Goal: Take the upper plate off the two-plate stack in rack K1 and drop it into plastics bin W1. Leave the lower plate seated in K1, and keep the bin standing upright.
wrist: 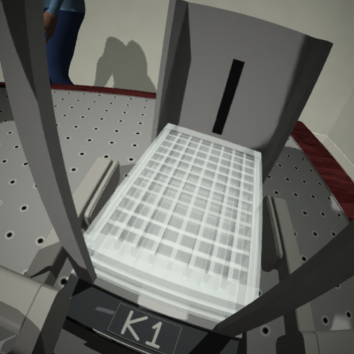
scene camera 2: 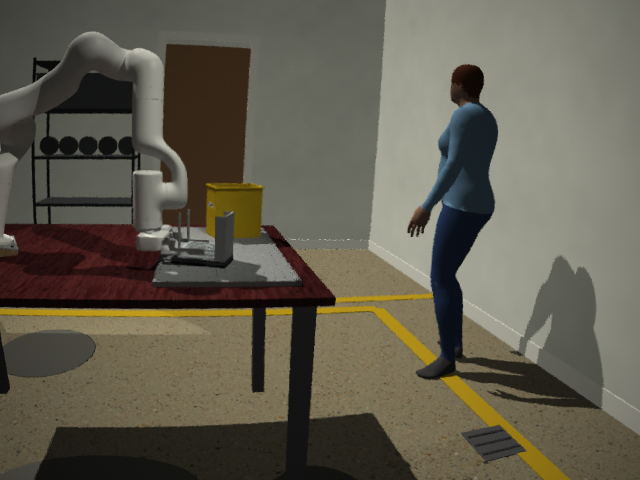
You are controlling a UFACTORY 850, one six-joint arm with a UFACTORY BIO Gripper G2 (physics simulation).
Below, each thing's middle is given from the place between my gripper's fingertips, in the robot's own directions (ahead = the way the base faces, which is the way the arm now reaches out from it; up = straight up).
Right now the yellow plastics bin W1 [scene camera 2: 244, 199] is 4 cm ahead of my hand, 39 cm to the left of it and 5 cm above it.
